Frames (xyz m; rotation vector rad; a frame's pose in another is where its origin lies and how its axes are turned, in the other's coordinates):
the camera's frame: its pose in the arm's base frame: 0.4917 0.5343 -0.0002 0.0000 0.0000 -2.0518
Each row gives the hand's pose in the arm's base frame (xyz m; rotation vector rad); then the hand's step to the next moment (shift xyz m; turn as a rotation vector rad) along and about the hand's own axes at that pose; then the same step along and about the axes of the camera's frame.
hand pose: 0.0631 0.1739 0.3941 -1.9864 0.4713 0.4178
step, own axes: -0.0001 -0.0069 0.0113 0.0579 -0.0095 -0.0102
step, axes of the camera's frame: -0.0126 -0.0039 0.0004 -0.0136 0.0557 -0.0163
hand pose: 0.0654 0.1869 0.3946 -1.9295 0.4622 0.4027
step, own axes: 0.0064 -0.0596 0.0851 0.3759 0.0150 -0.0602
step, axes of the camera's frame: -0.1015 -0.0201 0.0116 -0.0507 0.3379 -0.1685
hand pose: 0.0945 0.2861 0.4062 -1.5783 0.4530 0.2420
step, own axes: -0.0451 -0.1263 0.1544 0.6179 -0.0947 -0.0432
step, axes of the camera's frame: -0.1569 -0.0454 0.1231 -0.1599 0.5807 -0.1728
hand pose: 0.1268 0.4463 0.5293 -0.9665 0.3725 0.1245
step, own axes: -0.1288 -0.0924 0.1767 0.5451 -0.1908 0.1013
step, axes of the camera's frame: -0.0660 -0.0911 0.2090 -0.2183 0.5442 0.0023
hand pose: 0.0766 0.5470 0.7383 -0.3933 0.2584 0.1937
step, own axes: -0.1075 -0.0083 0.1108 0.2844 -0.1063 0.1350
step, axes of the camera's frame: 0.0157 -0.0784 0.1323 -0.1464 0.2882 0.0768
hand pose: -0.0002 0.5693 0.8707 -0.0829 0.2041 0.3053
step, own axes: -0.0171 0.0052 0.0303 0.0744 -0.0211 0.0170
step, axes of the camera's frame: 0.0025 -0.0121 0.0329 -0.0396 0.0685 0.0019
